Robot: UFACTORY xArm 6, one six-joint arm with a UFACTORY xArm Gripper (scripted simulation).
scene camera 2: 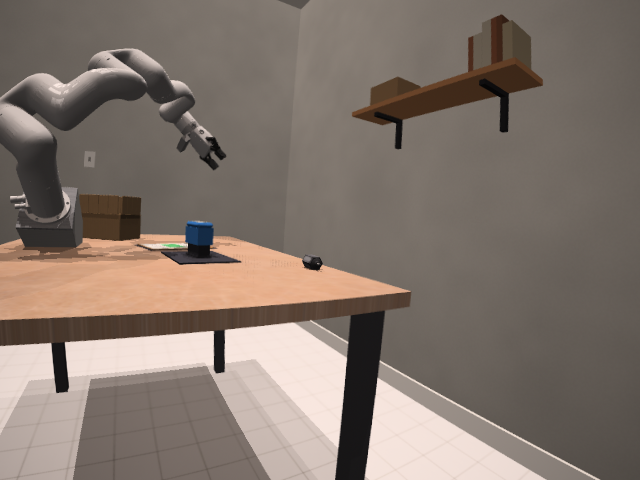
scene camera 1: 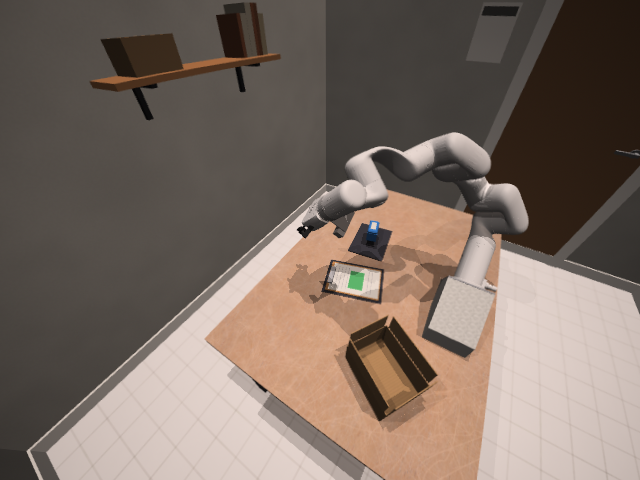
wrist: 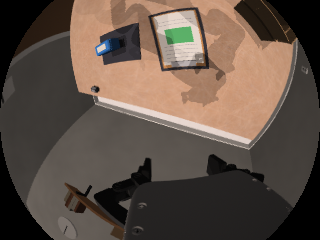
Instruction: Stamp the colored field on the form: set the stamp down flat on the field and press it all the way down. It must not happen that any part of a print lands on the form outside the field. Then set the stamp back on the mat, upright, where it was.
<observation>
The pictures show: my gripper, a cardboard box, a blue stamp and a form.
</observation>
